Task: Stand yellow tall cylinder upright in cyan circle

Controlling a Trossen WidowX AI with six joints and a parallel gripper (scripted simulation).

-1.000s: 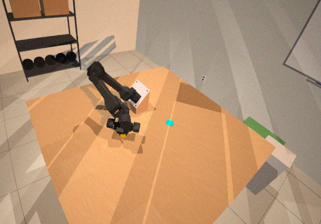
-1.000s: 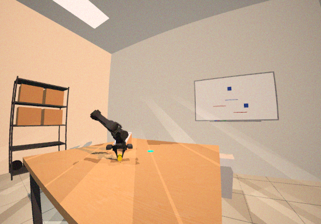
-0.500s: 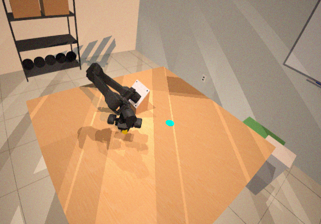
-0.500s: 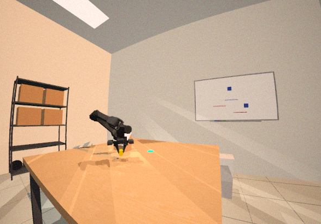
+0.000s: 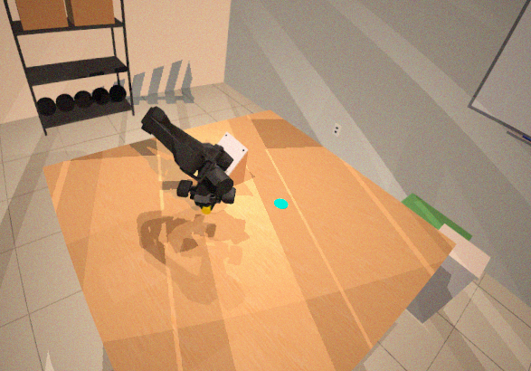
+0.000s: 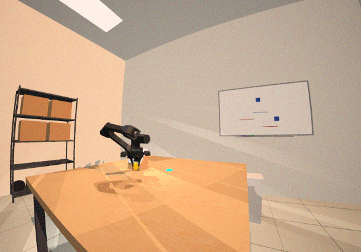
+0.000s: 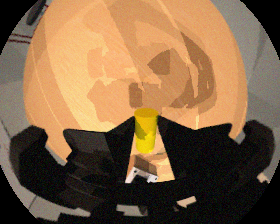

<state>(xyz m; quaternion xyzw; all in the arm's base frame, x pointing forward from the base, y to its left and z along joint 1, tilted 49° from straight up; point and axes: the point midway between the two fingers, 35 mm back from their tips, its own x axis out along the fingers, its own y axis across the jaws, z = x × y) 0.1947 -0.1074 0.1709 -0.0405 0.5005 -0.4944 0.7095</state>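
My gripper tip is 33 cm to the right of the cyan circle, 9 cm above it and 5 cm short of it. Round my gripper tip: yellow cylinder: 2 cm to the left, 2 cm behind.
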